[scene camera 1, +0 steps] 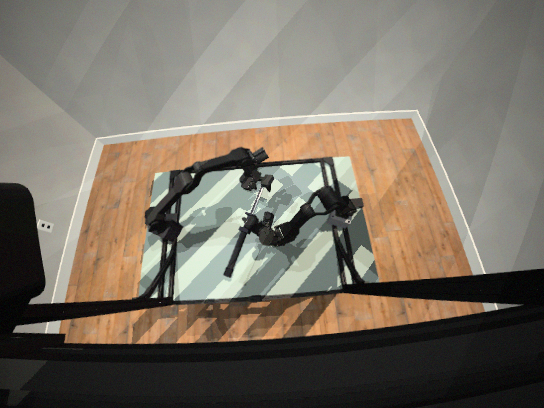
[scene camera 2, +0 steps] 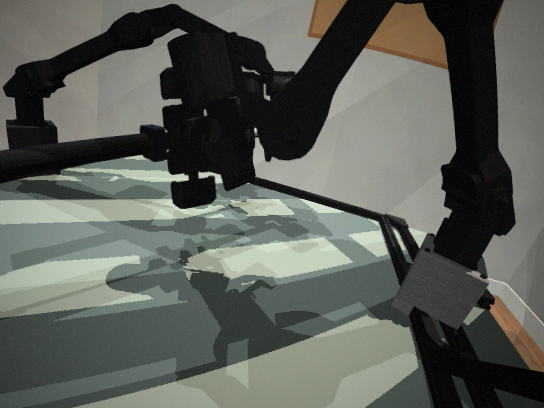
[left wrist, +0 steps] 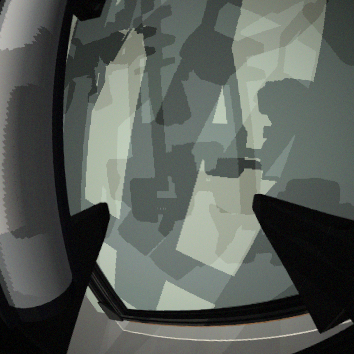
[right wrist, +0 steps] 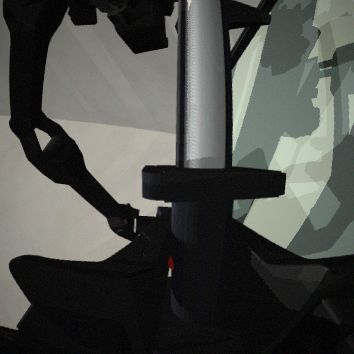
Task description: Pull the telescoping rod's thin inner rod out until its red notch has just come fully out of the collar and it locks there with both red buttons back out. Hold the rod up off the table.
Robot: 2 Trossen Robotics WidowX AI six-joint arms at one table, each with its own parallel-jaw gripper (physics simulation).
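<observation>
The telescoping rod is held up off the table. Its dark outer tube [scene camera 1: 235,255] [scene camera 2: 75,151] slants toward the front in scene camera 1. The silvery inner rod [scene camera 1: 256,201] [left wrist: 30,165] [right wrist: 205,100] sticks out of the dark collar [scene camera 2: 154,142] [right wrist: 215,184]. My right gripper [right wrist: 193,215] is shut on the tube just behind the collar's flange. One red button [right wrist: 171,262] shows beside its finger; the other is hidden, and no red notch shows. My left gripper [left wrist: 182,205] is open and empty near the inner rod, which lies outside the finger gap at the left of the left wrist view.
A table with pale and grey-green stripes [scene camera 1: 200,280] lies under both arms, with dark frame rails [scene camera 1: 295,162] [scene camera 2: 320,196] along its edges. The arms come close together around the rod. Their shadows fall on the table. Wooden floor [scene camera 1: 390,200] surrounds it.
</observation>
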